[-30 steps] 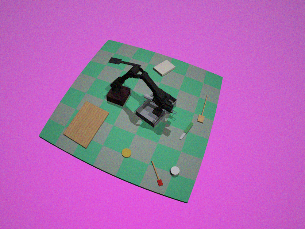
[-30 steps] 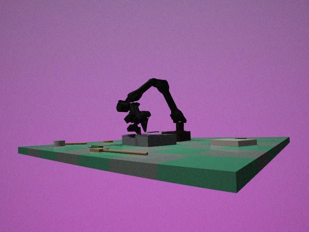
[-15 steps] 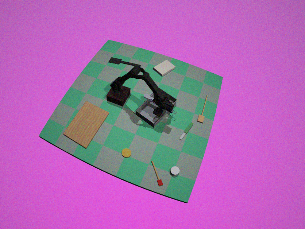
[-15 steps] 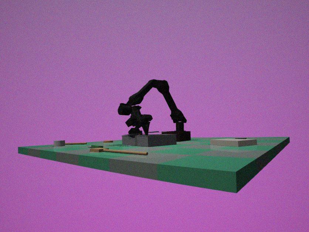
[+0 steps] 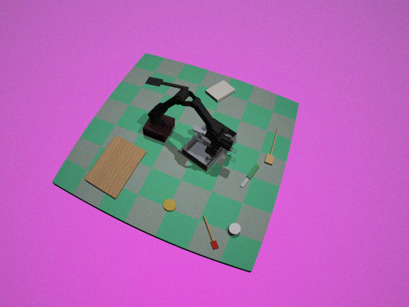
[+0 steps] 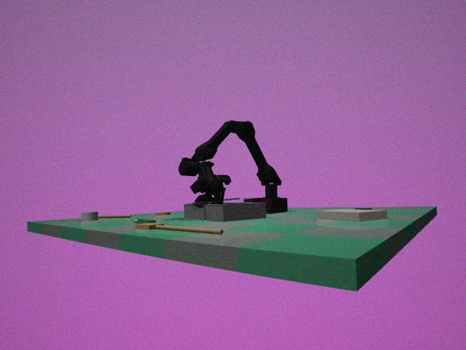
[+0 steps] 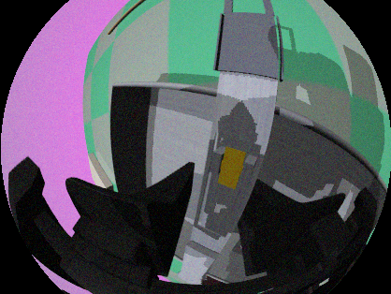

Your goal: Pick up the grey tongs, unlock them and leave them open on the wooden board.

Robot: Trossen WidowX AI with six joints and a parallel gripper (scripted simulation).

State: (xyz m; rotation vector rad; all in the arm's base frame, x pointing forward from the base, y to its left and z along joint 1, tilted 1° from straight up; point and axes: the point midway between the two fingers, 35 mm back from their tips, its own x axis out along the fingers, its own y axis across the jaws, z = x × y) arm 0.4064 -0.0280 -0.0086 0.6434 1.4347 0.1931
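My gripper tip is now 50 mm past the roasting tin and 20 mm to the left of it. Also, from my gripper tip: cream slab 100 mm behind, 440 mm to the left, 20 mm below; green-handled knife 220 mm ahead, 160 mm to the right, 20 mm below; yellow disc 160 mm behind, 470 mm to the right, 20 mm below.
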